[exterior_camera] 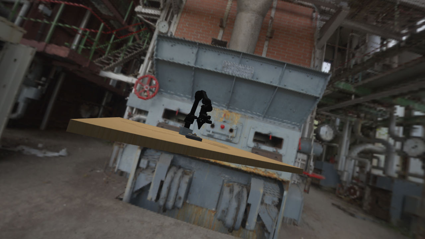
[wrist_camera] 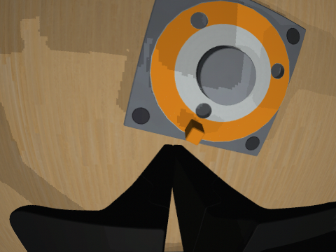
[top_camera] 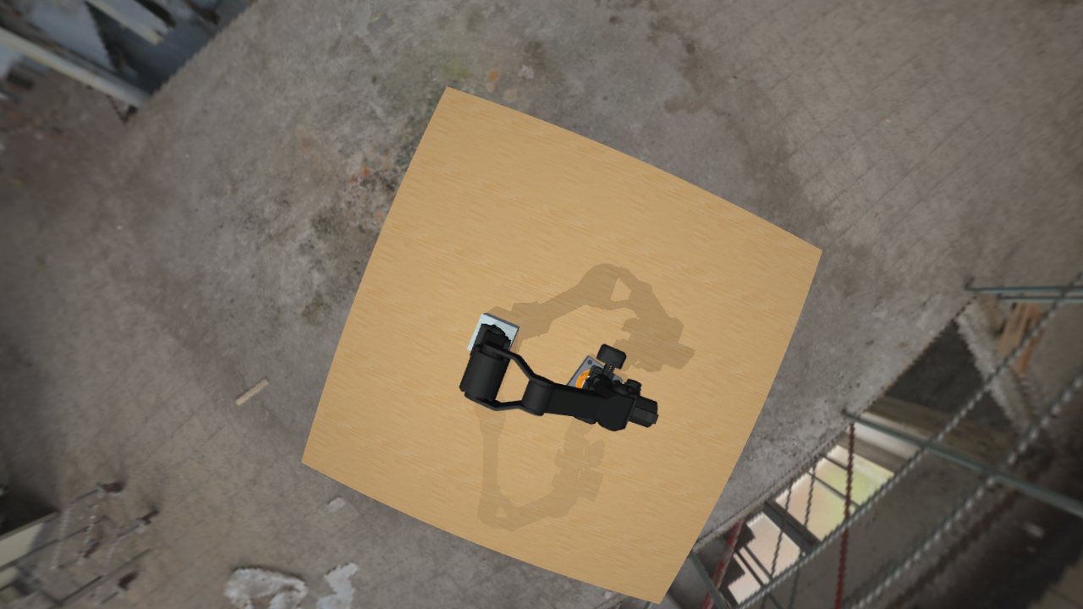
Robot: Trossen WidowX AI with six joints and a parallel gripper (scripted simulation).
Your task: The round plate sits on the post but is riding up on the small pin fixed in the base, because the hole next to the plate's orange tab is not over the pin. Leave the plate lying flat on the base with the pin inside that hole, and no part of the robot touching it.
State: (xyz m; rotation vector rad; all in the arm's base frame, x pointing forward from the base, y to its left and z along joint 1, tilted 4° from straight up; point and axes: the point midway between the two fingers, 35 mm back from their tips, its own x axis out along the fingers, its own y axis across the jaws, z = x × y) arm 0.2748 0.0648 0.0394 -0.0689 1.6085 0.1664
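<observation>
Right now my gripper tip is 40 mm short of the square grey base, 30 mm to the left of it and 70 mm above it.
</observation>
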